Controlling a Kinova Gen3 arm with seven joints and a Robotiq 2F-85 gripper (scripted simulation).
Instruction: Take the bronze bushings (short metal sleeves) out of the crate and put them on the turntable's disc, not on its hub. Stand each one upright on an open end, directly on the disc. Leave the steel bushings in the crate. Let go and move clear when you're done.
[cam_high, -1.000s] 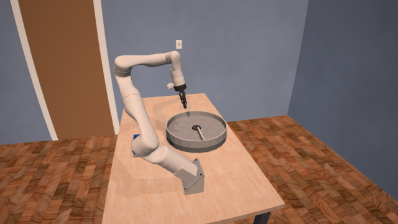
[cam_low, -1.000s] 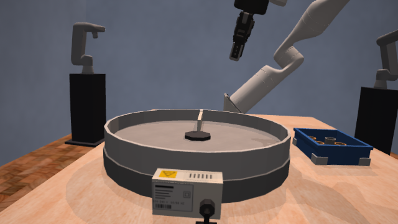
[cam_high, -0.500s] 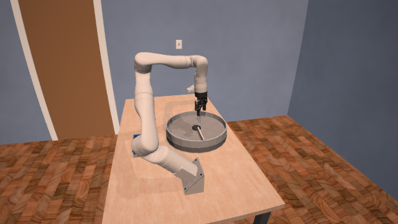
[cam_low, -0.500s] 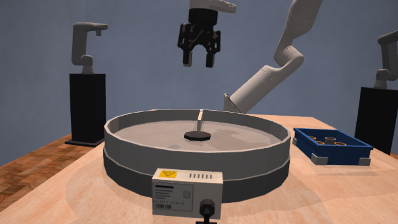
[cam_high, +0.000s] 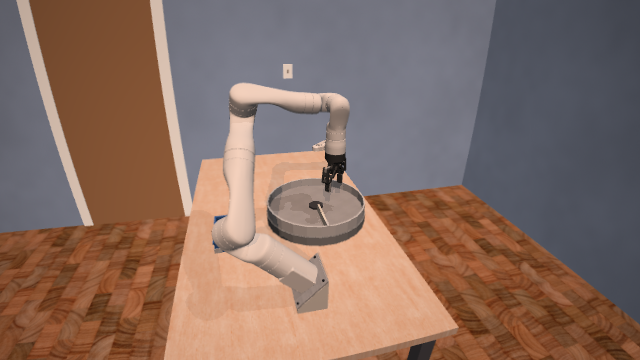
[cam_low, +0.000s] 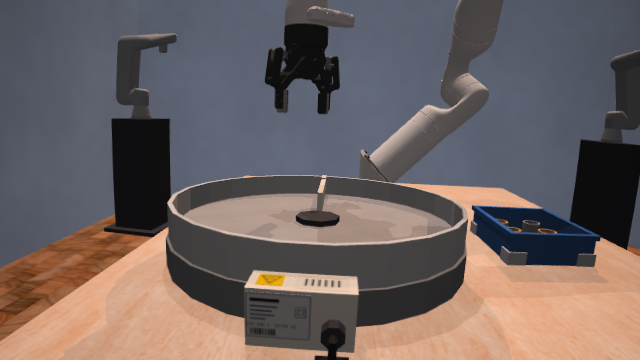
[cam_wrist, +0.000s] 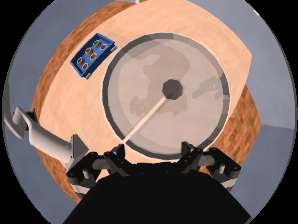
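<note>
Now: the blue crate 1 cm ahead of my hand, 40 cm to the left of it and 19 cm below it. From my hand the other things lie so: grey turntable disc: 13 cm ahead, 5 cm to the left, 16 cm below.
</note>
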